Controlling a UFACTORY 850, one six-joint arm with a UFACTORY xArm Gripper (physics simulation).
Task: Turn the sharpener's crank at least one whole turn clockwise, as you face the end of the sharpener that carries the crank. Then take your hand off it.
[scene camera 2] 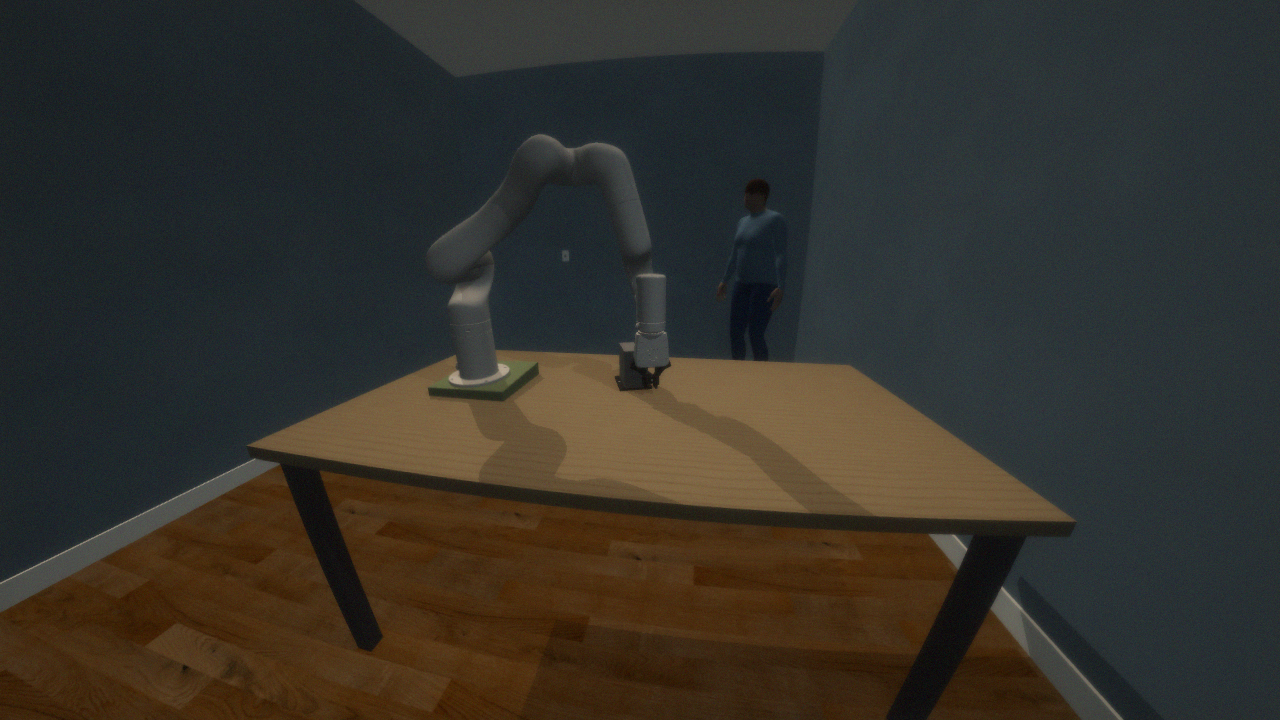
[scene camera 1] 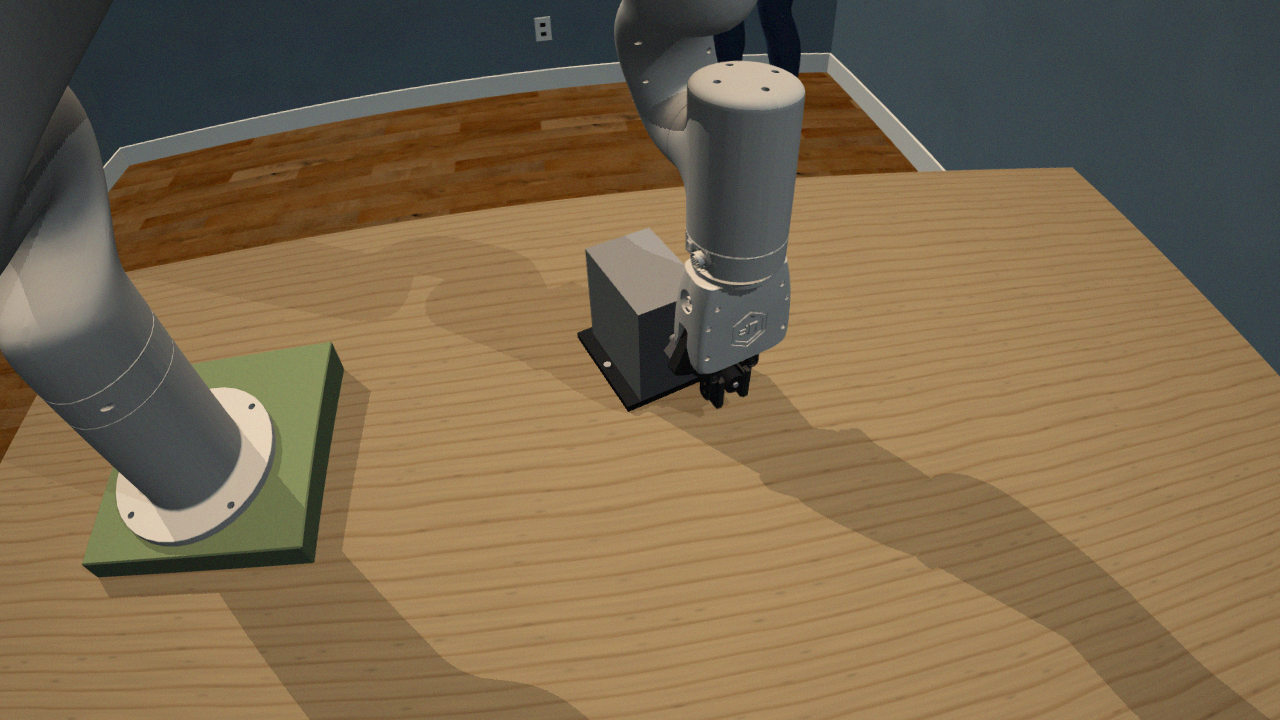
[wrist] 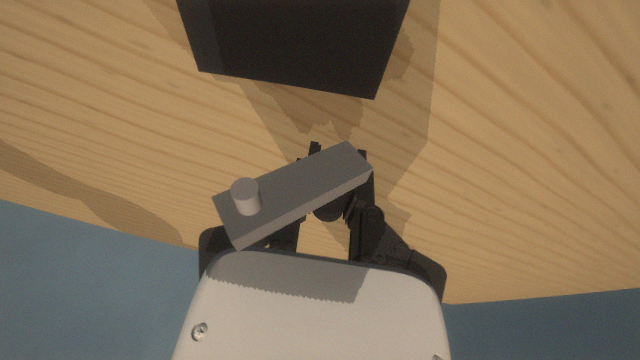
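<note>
The sharpener (scene camera 1: 633, 262) (scene camera 2: 627, 362) is a grey block on a black base plate (scene camera 1: 664, 392), standing upright on the table. Its dark lower part (wrist: 295, 47) shows at the top of the wrist view. The crank's grey arm (wrist: 305, 187) slants in the wrist view, with a short light cylinder (wrist: 246, 197) at its lower left end. Its dark knob (wrist: 328, 211) is by the right end, between my fingers. My gripper (scene camera 1: 726, 383) (scene camera 2: 653, 379) (wrist: 334, 159) is shut on the knob, low beside the sharpener's crank end. In both scene views the gripper hides the crank.
The green base plate (scene camera 1: 299, 447) (scene camera 2: 524, 376) with my arm's foot stands at the left of the wooden table (scene camera 1: 537, 555) (scene camera 2: 626, 447). My arm arches above the table to the sharpener. A person (scene camera 2: 757, 250) stands beyond the table's far edge.
</note>
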